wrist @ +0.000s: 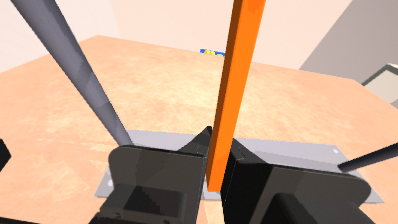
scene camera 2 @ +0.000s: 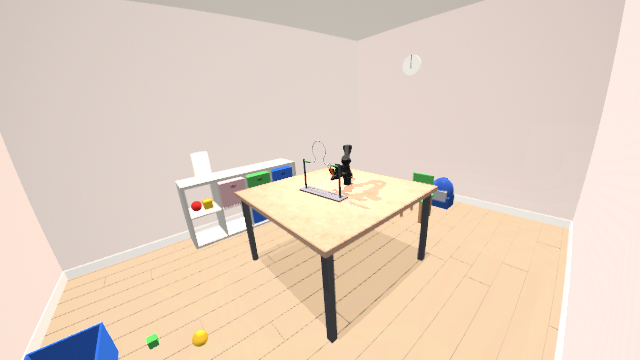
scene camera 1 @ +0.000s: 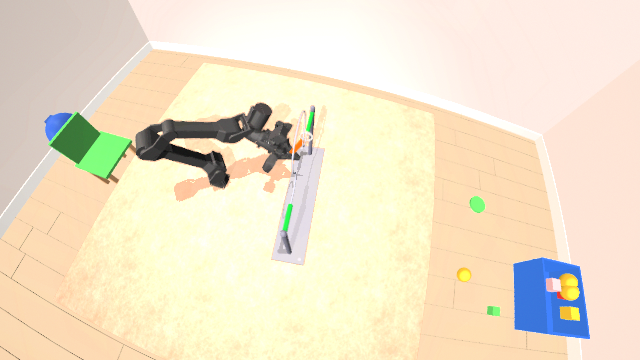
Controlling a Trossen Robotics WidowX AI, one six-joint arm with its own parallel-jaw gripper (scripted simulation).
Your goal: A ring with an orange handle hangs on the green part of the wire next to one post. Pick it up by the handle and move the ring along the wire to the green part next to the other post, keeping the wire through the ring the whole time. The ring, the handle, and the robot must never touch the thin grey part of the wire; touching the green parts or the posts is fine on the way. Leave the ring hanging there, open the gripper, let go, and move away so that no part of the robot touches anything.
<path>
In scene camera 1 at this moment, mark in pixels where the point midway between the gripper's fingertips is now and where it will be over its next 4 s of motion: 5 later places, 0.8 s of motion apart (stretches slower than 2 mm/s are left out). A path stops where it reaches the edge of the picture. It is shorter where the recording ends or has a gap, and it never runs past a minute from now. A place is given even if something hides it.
The gripper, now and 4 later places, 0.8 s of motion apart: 299, 158; 301, 152; 302, 148; 292, 144; 283, 139
</path>
